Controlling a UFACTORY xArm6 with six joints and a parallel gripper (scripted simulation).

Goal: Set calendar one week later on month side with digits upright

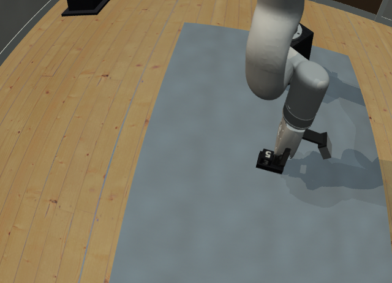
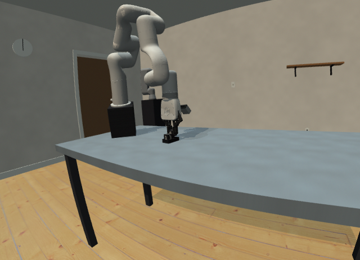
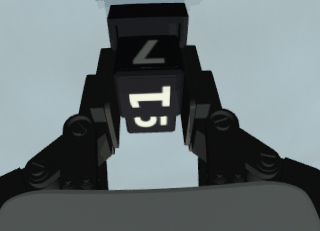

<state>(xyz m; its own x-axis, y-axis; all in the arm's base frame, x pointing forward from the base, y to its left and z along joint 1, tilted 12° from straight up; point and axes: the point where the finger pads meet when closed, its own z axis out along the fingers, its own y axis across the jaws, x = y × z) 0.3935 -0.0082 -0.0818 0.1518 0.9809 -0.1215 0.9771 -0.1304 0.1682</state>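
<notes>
Now: hand 40 mm above the black tray and 20 mm to the left of it.
</notes>
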